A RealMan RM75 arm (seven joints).
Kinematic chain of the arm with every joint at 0, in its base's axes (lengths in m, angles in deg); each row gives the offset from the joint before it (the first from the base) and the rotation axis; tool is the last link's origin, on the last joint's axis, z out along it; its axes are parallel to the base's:
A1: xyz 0 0 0.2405 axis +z
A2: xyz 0 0 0 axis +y
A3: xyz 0 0 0.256 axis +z
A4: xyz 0 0 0 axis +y
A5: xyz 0 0 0.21 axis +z
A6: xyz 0 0 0 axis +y
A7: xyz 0 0 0.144 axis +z
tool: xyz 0 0 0
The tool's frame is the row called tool.
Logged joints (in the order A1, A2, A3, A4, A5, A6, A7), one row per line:
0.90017 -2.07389 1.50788 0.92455 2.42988 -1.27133 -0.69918
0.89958 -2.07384 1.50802 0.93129 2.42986 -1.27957 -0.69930
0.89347 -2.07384 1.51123 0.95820 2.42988 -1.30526 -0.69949
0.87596 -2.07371 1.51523 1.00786 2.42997 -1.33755 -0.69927
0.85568 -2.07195 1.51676 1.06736 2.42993 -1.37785 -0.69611
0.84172 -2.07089 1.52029 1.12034 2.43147 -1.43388 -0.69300
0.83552 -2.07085 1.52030 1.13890 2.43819 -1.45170 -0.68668
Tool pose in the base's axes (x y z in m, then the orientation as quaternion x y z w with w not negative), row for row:
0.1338 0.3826 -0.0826 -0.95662 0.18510 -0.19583 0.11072
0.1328 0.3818 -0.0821 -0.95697 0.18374 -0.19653 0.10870
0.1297 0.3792 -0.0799 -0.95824 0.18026 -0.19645 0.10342
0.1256 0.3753 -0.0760 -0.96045 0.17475 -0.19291 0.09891
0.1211 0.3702 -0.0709 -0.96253 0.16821 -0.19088 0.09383
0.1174 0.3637 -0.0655 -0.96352 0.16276 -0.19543 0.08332
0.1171 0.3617 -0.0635 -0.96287 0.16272 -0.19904 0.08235
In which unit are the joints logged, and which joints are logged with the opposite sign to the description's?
The joints are logged in radians. Opposite sign: A2, A5, A6.
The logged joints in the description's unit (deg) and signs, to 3 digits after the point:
51.576 118.825 86.395 52.973 -139.222 72.842 -40.060
51.542 118.822 86.403 53.359 -139.221 73.314 -40.067
51.192 118.822 86.587 54.901 -139.222 74.786 -40.078
50.189 118.815 86.816 57.746 -139.227 76.636 -40.065
49.027 118.714 86.904 61.155 -139.225 78.945 -39.884
48.227 118.653 87.106 64.191 -139.313 82.155 -39.706
47.872 118.651 87.107 65.254 -139.698 83.176 -39.344

